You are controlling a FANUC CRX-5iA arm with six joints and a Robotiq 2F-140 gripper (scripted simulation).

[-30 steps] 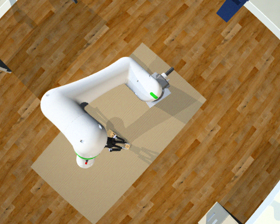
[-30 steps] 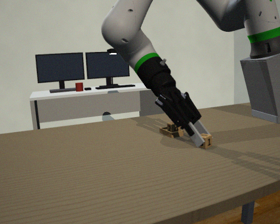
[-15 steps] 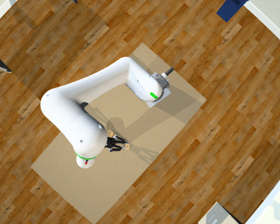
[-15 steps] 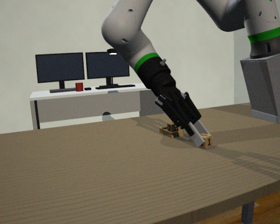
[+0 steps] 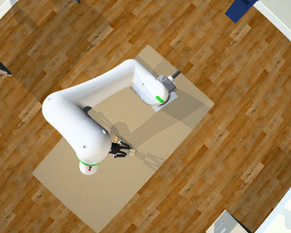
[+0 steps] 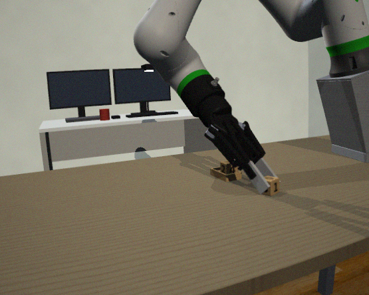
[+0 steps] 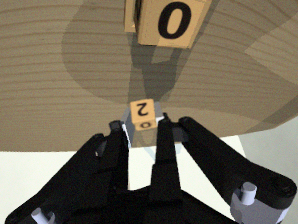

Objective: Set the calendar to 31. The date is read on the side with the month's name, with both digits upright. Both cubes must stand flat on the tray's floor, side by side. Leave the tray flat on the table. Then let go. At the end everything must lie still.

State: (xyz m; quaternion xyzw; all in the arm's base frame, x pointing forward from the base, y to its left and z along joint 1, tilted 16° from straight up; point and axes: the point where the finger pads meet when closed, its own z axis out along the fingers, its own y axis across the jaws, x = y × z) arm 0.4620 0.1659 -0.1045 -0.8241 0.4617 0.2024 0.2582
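Now: hand 1 cm past the wooden number cube, 2 cm to the right of it and 2 cm above it. From my hand the other things lie so: small wooden tray 2 cm ahead, 14 cm to the right, 3 cm below.
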